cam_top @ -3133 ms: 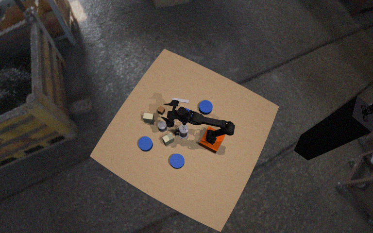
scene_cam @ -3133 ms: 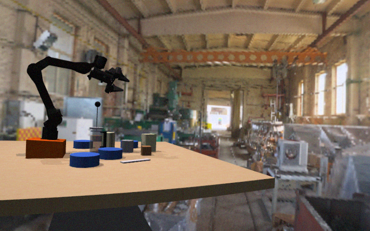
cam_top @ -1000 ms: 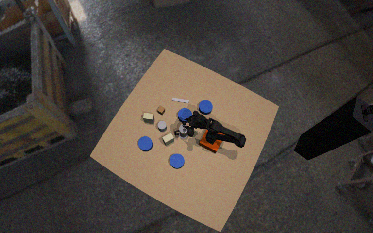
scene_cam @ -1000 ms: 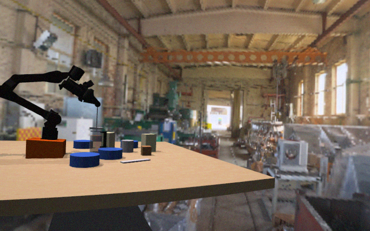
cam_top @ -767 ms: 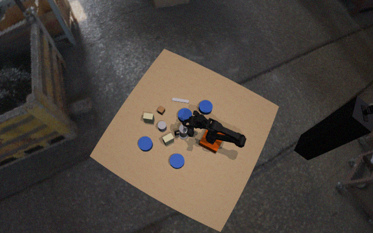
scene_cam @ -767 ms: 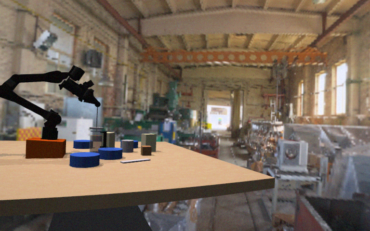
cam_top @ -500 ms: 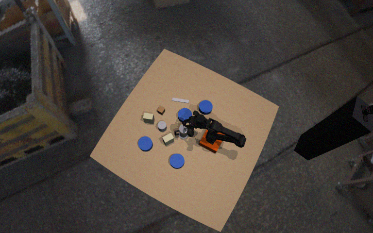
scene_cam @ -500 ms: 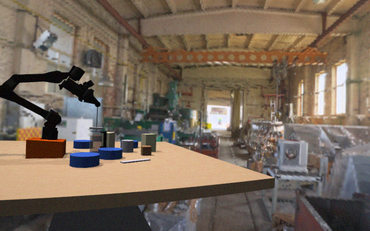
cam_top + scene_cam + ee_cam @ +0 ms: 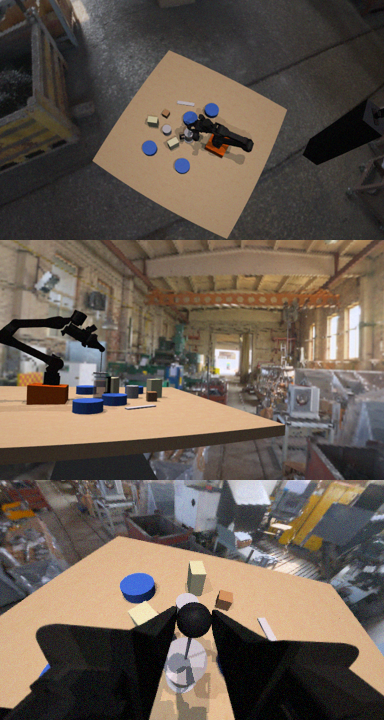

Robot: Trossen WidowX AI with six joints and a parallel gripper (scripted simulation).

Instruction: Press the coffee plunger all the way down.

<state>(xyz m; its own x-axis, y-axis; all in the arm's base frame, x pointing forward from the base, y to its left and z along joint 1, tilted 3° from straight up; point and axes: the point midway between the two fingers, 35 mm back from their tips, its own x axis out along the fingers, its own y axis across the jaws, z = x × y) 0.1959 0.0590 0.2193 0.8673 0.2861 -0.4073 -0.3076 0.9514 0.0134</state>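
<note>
Now: the coffee press 140 mm below my gripper tip and 10 mm to the left of it. The rest, counted from my gripper tip: brown cube: 270 mm ahead, 250 mm below, 60 mm to the right; then white strip: 270 mm below, 240 mm to the right, 190 mm ahead.
</note>
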